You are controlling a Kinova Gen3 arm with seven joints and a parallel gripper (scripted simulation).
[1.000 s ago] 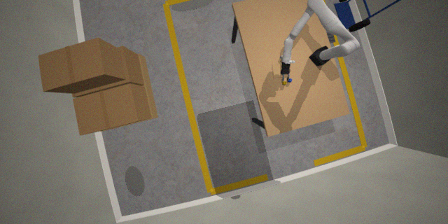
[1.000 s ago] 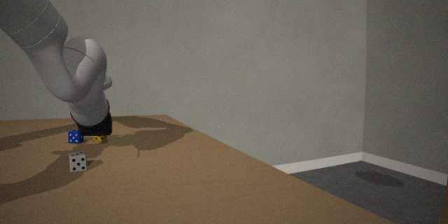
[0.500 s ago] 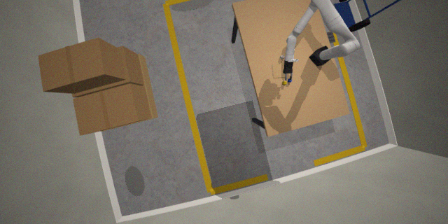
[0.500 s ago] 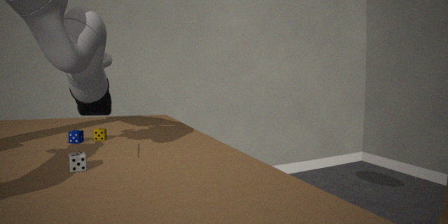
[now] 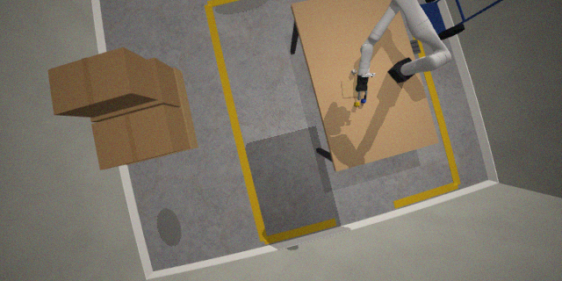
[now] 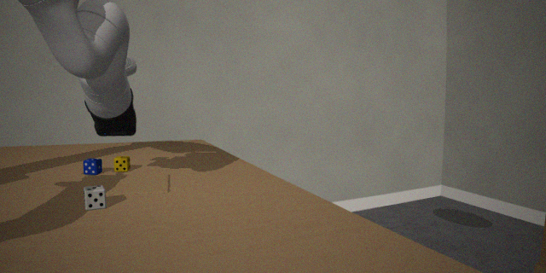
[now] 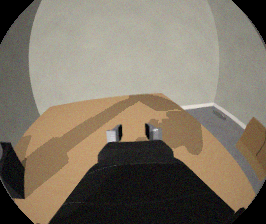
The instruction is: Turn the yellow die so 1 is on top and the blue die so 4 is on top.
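The yellow die is 9 cm below my hand and 4 cm to the left of it. Round my hand: white die: 23 cm to the right, 9 cm below, 3 cm behind; then tan mat: 11 cm below, 10 cm to the right, 2 cm ahead; then blue die: 9 cm below, 6 cm behind, 2 cm to the left.
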